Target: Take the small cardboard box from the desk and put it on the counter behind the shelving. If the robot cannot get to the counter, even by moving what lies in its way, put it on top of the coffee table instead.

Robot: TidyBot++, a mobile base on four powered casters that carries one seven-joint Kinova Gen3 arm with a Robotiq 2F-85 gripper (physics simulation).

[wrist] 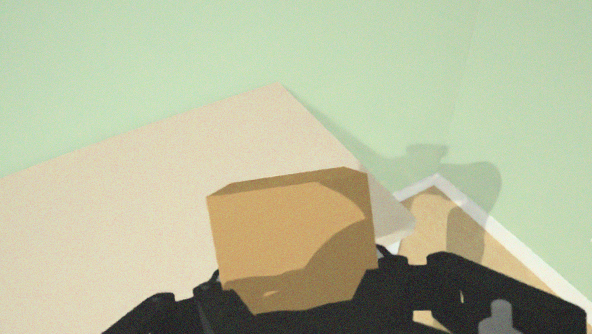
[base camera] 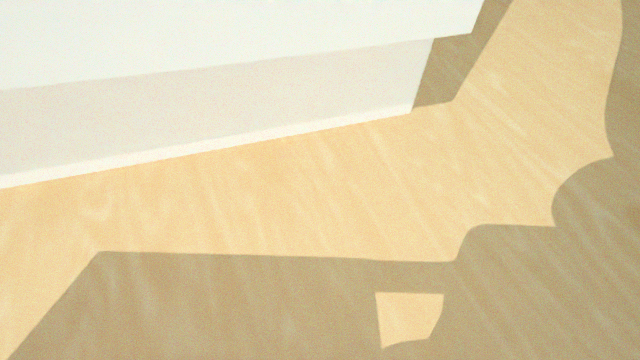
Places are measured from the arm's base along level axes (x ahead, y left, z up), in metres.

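Where they show: gripper, fingertip midpoint: (wrist: 300,264).
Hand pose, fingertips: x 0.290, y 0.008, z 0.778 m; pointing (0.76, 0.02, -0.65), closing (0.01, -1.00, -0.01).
Observation:
After its pixels a point has its place.
The small cardboard box (wrist: 290,230) {x 0.271, y 0.008, z 0.835 m} is held between the two black fingers of my gripper (wrist: 300,264) {x 0.290, y 0.008, z 0.778 m} in the wrist view. The gripper is shut on it. Beyond and below the box, the beige top of the counter (wrist: 150,200) {x 0.624, y 0.301, z 0.514 m} spreads across the left and middle; its right end lies just past the box. The white base of the counter (base camera: 210,110) {x 0.472, y 0.106, z -0.335 m} crosses the upper left of the base camera view, with its end at the upper right. The desk, the shelving and the coffee table do not show in these views.
A pale green wall (wrist: 200,50) {x 1.002, y 0.208, z 0.662 m} stands behind the counter. A white baseboard (wrist: 525,250) {x 0.801, y -0.986, z -0.318 m} meets the wood floor (base camera: 300,200) {x 0.395, y 0.000, z -0.396 m} (wrist: 420,225) {x 1.086, y -0.598, z -0.396 m} at the room corner, right of the counter's end. Shadows of the robot fall on the floor and wall.

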